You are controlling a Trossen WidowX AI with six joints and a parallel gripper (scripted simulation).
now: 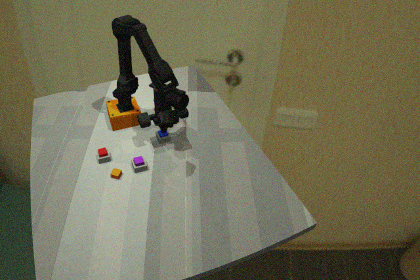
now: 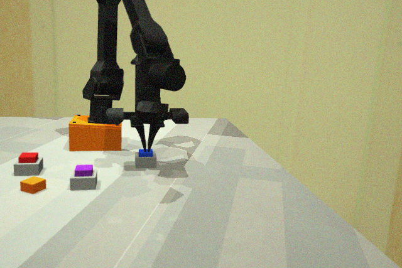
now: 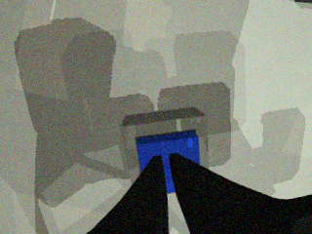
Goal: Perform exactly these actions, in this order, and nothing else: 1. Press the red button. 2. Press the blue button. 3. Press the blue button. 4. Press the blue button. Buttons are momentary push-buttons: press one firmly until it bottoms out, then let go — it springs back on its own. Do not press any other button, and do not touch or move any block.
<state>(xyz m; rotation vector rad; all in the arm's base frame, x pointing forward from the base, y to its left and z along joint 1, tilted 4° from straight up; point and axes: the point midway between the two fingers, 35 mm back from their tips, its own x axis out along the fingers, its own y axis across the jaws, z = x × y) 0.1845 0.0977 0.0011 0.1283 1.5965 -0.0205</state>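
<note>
My gripper tip is now 1 cm above the blue button. From my gripper tip the other things lie so: purple button (14 cm to the right, 10 cm ahead); orange block (24 cm to the right, 10 cm ahead, 3 cm below); red button (25 cm to the right).
</note>
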